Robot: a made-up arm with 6 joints. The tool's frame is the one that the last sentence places.
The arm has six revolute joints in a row. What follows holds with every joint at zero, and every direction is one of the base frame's.
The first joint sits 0.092 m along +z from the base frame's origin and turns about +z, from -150 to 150 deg.
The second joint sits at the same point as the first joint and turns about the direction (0.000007, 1, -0.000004), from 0 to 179.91 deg.
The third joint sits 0.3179 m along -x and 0.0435 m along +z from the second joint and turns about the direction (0.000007, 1, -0.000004), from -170 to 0 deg.
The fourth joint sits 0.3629 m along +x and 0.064 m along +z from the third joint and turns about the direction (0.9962, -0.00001, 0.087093), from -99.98 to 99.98 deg.
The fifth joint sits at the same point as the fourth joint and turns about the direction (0.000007, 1, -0.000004), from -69.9 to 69.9 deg.
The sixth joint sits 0.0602 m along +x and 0.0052 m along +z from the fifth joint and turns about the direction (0.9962, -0.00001, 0.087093), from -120 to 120 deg.
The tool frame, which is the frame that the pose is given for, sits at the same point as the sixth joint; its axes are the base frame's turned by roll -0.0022, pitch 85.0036 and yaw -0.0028 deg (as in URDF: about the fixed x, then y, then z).
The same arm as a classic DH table. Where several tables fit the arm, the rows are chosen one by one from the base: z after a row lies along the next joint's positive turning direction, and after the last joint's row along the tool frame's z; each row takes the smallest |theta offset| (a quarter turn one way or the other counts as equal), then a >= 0, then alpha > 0; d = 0 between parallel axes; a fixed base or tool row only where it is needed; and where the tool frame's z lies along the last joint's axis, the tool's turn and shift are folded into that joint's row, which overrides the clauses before.
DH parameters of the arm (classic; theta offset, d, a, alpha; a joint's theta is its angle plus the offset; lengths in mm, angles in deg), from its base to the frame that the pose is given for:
joint 1: 0 92 0 -90
joint 2: 7.79 0 -320.9 0
joint 3: 77.21 0 -32.1 90
joint 4: 0 367.1 0 -90
joint 5: 0 0 0.1 90
joint 6: 0 60.4 0 0
Joint limits (deg, base to tool): -150..150 0..179.91 -170..0 -99.98..99.98 -69.9..69.9 -120..120

